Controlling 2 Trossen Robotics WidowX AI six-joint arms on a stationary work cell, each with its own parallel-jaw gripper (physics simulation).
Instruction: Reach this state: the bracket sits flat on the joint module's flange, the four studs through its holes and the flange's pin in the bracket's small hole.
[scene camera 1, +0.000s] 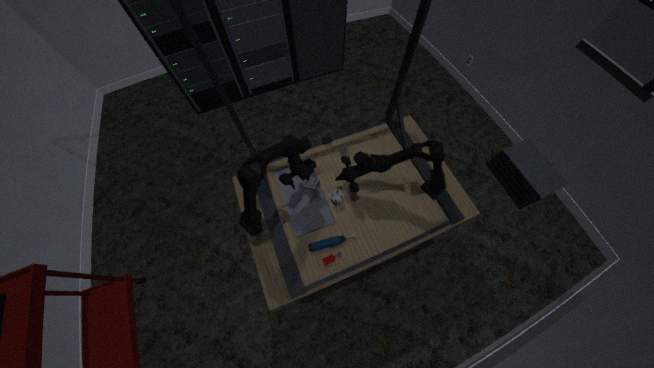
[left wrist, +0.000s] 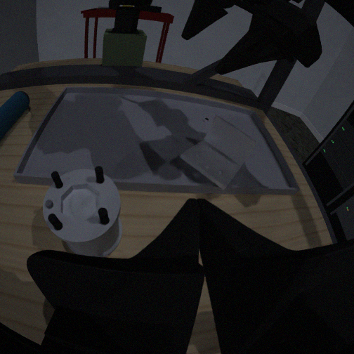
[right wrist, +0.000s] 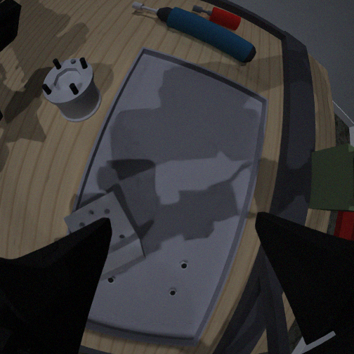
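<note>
The grey bracket, two plates joined at an angle, rests in the tray against the long side nearer the joint module; whether one plate is raised is hard to tell. Several holes show in one plate. The white joint module stands upright on the table beside the tray, its four black studs and small pin pointing up, nothing on its flange. My right gripper is open and empty above the tray; one finger partly covers the bracket in its wrist view. My left gripper is shut and empty near the module.
The grey tray has a low raised rim and small holes in its floor. A blue tool and a red-handled tool lie past one tray end.
</note>
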